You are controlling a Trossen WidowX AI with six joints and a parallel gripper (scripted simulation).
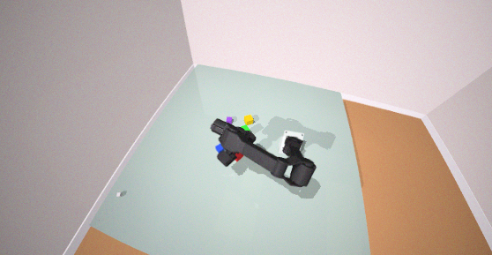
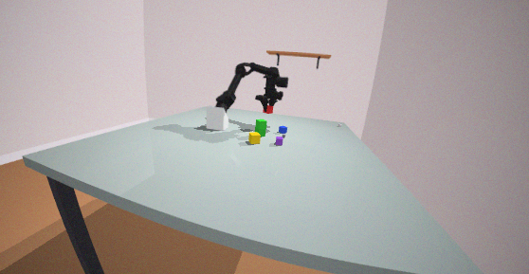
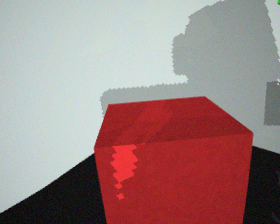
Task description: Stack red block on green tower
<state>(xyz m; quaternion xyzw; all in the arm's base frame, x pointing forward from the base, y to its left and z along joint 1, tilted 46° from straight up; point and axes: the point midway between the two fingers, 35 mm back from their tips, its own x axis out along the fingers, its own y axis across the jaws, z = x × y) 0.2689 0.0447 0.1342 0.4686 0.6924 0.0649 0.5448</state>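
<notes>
Right now my gripper tip is 2 cm past the yellow block, 28 cm to the left of it and 8 cm above it. The rest, counted from my gripper tip: purple block: 10 cm ahead, 26 cm to the right, 9 cm below; red block: 1 cm above; blue block: 11 cm ahead, 6 cm to the right, 9 cm below.
</notes>
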